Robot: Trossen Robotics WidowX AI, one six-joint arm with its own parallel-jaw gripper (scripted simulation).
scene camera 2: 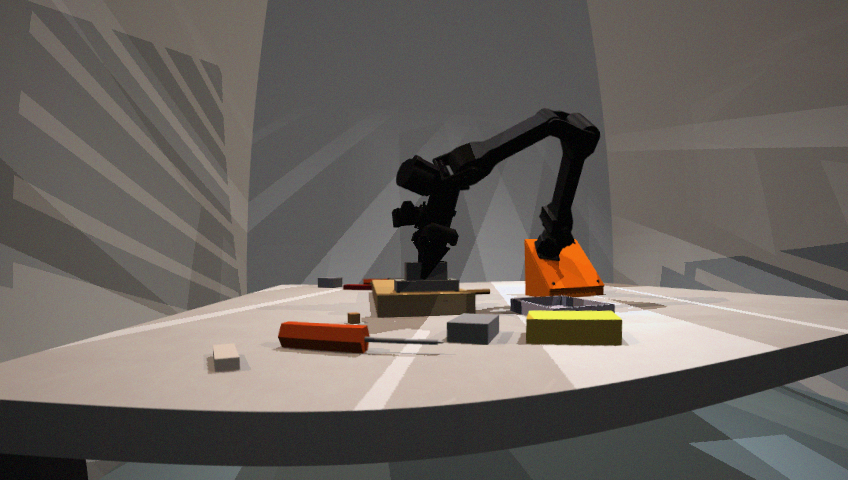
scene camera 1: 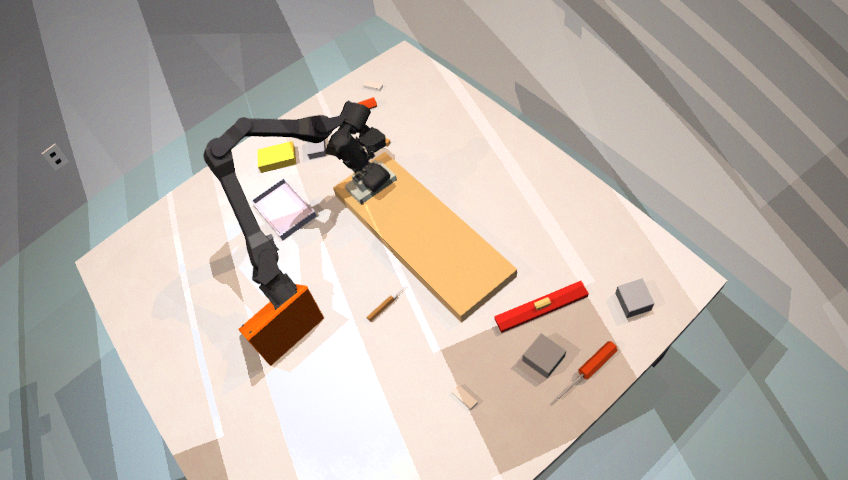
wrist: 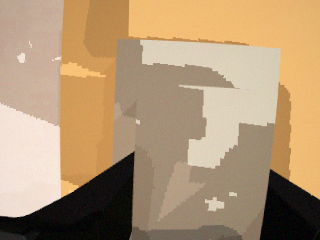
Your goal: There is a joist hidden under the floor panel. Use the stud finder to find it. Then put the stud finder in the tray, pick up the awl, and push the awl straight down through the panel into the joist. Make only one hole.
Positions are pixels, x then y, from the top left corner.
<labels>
my gripper: scene camera 2; scene camera 1 372, 177; wrist
yellow block: scene camera 2 593, 328; scene camera 1 270, 158; not seen in the wrist view (out of frame)
same spot on my gripper: (wrist: 107, 199) = (scene camera 2: 422, 256)
same spot on tray: (scene camera 2: 522, 306) = (scene camera 1: 303, 201)
</labels>
